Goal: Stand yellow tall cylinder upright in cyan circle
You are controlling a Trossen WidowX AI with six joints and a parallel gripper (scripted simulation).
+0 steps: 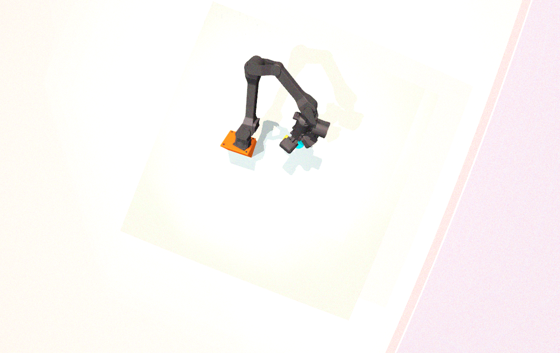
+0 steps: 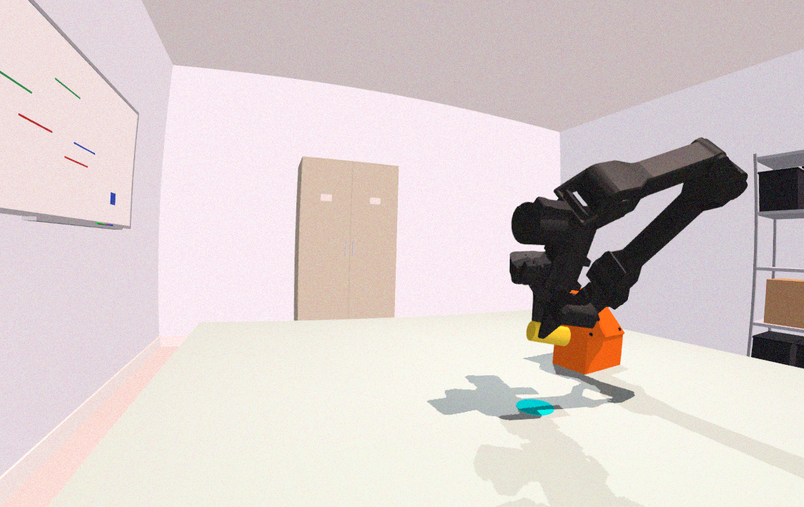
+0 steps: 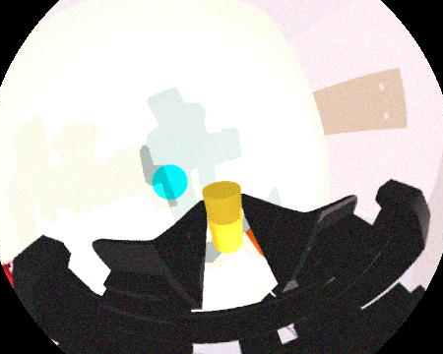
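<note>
Now: gripper tip 11 cm above the cyan circle, 4 cm to the right of it and 2 cm short of it. The rest, counted from my gripper tip: yellow cylinder (2 cm behind).
</note>
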